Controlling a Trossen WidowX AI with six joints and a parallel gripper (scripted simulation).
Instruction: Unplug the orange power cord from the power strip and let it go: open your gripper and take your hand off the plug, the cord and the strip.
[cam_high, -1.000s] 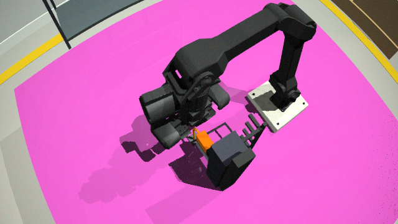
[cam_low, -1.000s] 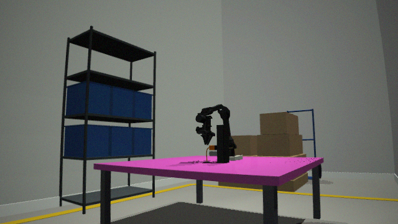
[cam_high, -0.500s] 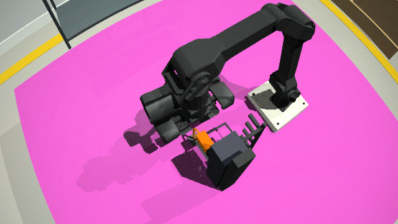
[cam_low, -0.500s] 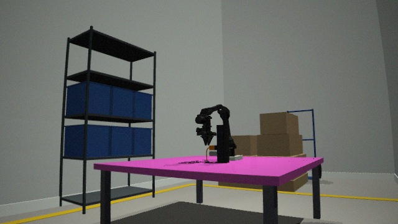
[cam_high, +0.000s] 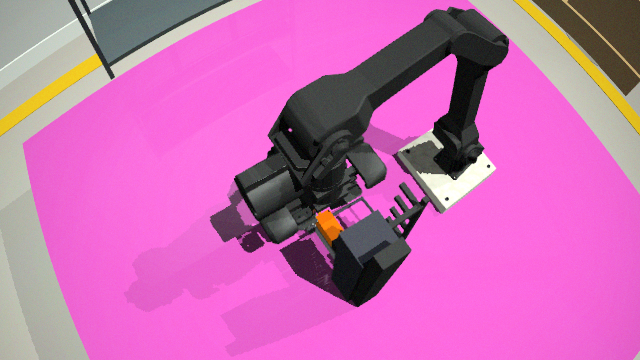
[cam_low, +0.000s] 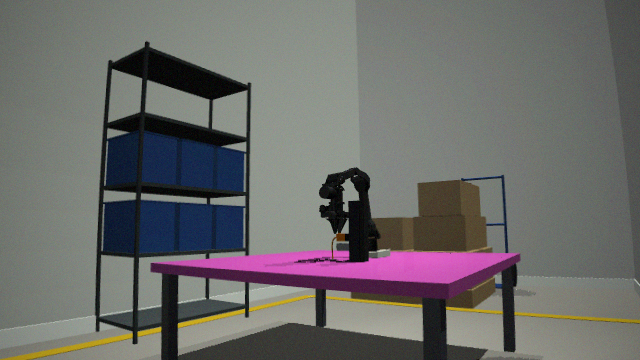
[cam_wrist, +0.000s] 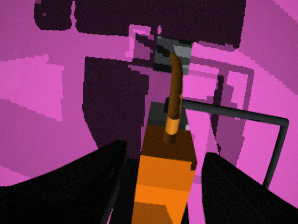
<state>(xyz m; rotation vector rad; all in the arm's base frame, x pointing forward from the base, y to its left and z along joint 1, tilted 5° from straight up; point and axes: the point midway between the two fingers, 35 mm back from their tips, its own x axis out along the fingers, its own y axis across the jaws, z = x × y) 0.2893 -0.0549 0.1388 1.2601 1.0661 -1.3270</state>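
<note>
The orange plug is 40 mm to the left of my gripper tip and 10 mm below it. Round my gripper tip: power strip: 110 mm to the left, 10 mm ahead, 10 mm above.
</note>
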